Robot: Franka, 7 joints.
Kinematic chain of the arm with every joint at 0, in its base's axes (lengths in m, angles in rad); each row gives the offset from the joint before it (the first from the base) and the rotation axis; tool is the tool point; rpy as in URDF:
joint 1: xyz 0 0 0.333 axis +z
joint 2: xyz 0 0 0 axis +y
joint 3: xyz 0 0 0.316 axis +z
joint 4: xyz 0.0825 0 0 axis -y
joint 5: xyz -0.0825 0 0.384 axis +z
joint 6: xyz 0 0 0 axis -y
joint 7: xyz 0.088 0 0 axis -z
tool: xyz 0 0 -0.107 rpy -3.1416 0 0
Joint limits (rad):
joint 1: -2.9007..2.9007
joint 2: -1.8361..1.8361
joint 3: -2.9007..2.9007
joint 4: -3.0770..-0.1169
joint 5: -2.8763..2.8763
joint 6: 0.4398..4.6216
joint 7: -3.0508..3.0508
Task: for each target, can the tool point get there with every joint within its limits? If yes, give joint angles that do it. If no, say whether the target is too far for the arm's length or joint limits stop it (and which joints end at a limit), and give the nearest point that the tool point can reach.
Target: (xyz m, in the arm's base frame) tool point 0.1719 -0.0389 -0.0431
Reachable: yes | joints 0.8863 1.5345 -0.0866 -2.6197 1.1238 4.1147 -0.8522
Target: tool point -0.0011 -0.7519 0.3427
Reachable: yes | joints -2.2664 1.0037 0.8897 -1.4051 -1.3923 2.9762 -0.0470
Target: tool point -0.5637 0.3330 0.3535
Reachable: yes | joints 1.5874 0.8054 1.2019 -1.7738 -0.1927 2.2168 -2.3152
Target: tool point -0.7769 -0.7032 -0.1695
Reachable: no: too far | nearest point -0.5735 -0.5191 -0.0379 | short by 0.304 m
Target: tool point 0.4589 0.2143 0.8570
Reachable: yes | joints 2.1526 -0.4285 -1.4230 -1.1806 0.8139 1.6027 -0.9317
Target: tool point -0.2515 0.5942 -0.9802
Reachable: no: too far | nearest point -0.1726 0.4077 -0.3363 | short by 0.675 m
